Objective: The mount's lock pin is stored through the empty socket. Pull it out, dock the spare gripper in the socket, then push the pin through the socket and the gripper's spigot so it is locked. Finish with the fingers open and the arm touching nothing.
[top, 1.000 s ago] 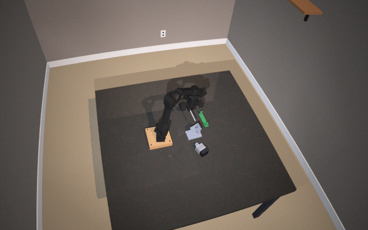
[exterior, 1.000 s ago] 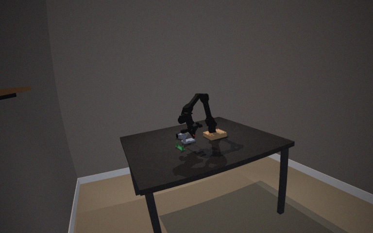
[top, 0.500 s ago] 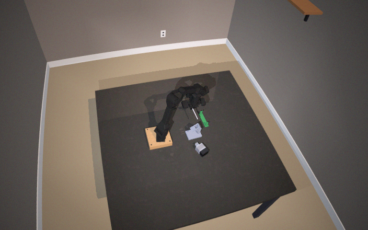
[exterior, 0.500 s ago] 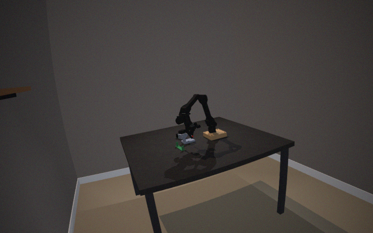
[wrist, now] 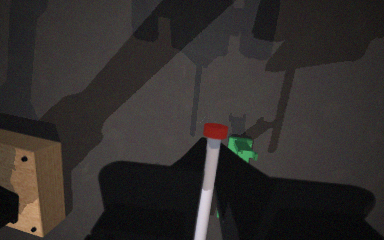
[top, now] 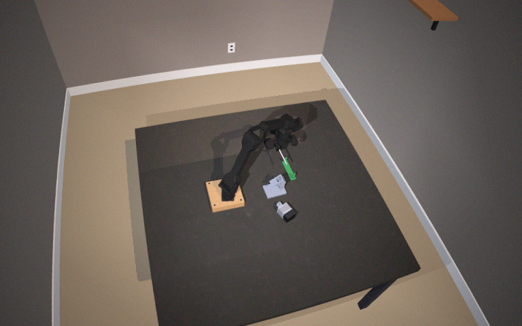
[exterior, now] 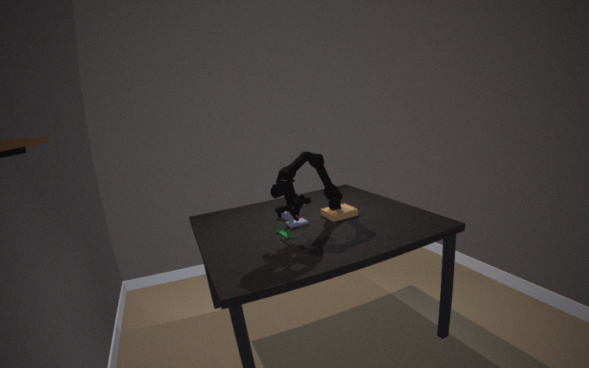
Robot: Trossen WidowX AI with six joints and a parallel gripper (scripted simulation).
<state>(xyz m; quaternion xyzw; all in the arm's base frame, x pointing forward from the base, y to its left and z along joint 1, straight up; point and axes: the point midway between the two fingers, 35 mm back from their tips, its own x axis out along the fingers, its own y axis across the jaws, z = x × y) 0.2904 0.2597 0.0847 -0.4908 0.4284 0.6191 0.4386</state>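
The green strip lies 7 cm to the right of my gripper tip, 7 cm below it and 7 cm ahead of it. Round my gripper tip: grey mount: 20 cm to the right, 4 cm below, 2 cm behind; spare gripper: 35 cm to the right, 7 cm below, 1 cm ahead.
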